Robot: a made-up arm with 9 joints. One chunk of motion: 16 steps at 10 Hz.
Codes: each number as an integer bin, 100 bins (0 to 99) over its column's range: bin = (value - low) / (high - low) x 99, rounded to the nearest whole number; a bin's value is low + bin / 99 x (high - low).
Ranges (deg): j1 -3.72..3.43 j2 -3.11..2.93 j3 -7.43..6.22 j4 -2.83..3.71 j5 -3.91..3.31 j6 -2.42..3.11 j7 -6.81..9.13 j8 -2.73..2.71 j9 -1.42..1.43
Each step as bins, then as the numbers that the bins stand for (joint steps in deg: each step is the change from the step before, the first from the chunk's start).
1 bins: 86 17 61 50 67 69 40 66 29
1 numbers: 2.491 -2.073 0.981 0.473 0.976 1.434 -0.370 0.897 -0.585
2 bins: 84 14 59 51 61 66 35 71 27
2 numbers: 2.347 -2.256 0.705 0.539 0.539 1.267 -1.175 1.171 -0.643
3 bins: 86 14 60 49 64 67 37 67 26
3 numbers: 2.491 -2.256 0.843 0.407 0.757 1.323 -0.853 0.952 -0.672
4 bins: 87 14 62 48 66 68 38 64 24
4 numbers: 2.563 -2.256 1.118 0.341 0.903 1.378 -0.692 0.787 -0.729
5 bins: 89 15 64 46 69 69 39 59 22
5 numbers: 2.708 -2.195 1.394 0.209 1.122 1.434 -0.531 0.512 -0.787
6 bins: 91 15 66 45 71 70 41 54 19
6 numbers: 2.852 -2.195 1.670 0.143 1.268 1.490 -0.209 0.237 -0.873
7 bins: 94 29 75 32 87 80 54 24 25
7 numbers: 3.069 -1.341 2.911 -0.716 2.435 2.049 1.885 -1.411 -0.700
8 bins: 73 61 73 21 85 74 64 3 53
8 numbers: 1.552 0.612 2.635 -1.443 2.289 1.714 3.495 -2.565 0.106
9 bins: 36 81 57 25 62 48 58 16 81
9 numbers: -1.120 1.832 0.429 -1.178 0.612 0.261 2.529 -1.851 0.912
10 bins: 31 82 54 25 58 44 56 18 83
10 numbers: -1.481 1.893 0.015 -1.178 0.320 0.038 2.207 -1.741 0.969
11 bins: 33 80 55 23 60 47 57 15 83
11 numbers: -1.337 1.771 0.153 -1.311 0.466 0.205 2.368 -1.906 0.969
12 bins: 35 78 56 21 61 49 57 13 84
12 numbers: -1.192 1.649 0.291 -1.443 0.539 0.317 2.368 -2.016 0.998
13 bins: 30 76 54 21 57 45 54 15 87
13 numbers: -1.553 1.527 0.015 -1.443 0.247 0.094 1.885 -1.906 1.085
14 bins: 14 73 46 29 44 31 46 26 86
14 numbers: -2.709 1.344 -1.088 -0.914 -0.701 -0.688 0.596 -1.301 1.056
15 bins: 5 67 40 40 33 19 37 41 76
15 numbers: -3.359 0.978 -1.915 -0.188 -1.503 -1.359 -0.853 -0.477 0.768
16 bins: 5 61 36 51 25 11 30 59 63
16 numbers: -3.359 0.612 -2.466 0.539 -2.087 -1.806 -1.980 0.512 0.394
